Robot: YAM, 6 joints.
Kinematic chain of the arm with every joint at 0, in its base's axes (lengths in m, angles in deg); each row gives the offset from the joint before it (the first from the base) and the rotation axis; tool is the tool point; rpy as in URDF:
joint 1: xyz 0 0 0.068 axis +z
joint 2: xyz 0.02 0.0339 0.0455 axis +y
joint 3: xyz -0.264 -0.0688 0 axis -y
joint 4: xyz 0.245 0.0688 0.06 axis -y
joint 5: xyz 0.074 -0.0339 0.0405 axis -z
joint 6: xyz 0.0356 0 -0.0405 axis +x
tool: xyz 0 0 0 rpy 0 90 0
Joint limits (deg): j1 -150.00..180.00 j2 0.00..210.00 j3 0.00..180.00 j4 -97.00..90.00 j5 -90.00..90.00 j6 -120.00..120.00
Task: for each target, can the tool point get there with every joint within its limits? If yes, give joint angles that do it. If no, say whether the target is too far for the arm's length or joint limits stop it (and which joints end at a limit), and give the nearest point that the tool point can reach.
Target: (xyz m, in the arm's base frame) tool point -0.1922 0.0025 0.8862
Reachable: no: too far | nearest point -0.1561 0.0020 0.7244 | short by 0.166 m
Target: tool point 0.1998 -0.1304 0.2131
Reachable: yes | joints -29.66 74.26 17.56 66.08 23.98 98.87
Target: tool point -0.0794 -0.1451 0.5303
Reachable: yes | joints -120.47 54.81 70.73 28.28 -8.35 -91.18
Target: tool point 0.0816 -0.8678 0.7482
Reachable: no: too far | nearest point 0.0489 -0.5195 0.4875 | short by 0.436 m
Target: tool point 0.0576 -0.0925 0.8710
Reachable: no: too far | nearest point 0.0492 -0.0789 0.7351 | short by 0.137 m
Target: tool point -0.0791 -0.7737 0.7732
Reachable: no: too far | nearest point -0.0500 -0.4895 0.5244 | short by 0.379 m
